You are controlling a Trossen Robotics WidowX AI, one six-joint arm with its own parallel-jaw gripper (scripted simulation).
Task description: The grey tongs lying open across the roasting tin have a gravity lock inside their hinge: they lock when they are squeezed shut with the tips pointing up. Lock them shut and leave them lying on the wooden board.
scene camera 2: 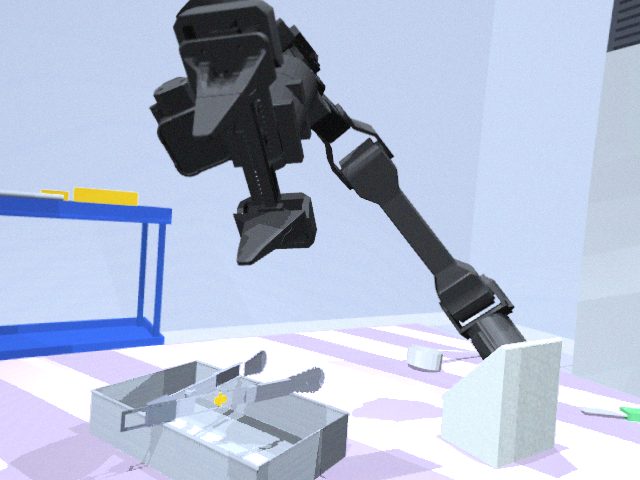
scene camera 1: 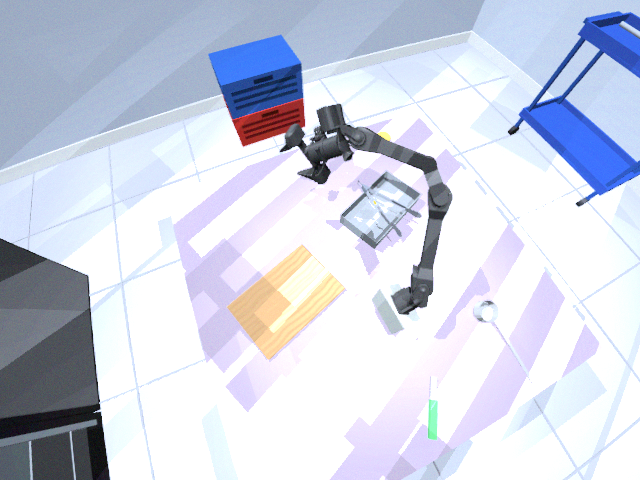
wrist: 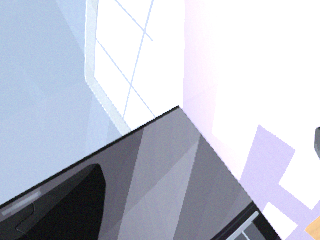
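Labels:
Scene camera 2 shows me my gripper and a roasting tin. On the roasting tin, (scene camera 2: 289,430) and (scene camera 1: 389,232) are the same spot. Scene camera 1 has my gripper as well, and on my gripper (scene camera 1: 310,172) is the same spot as (scene camera 2: 280,216). I can also find my gripper in the wrist view (213,157).

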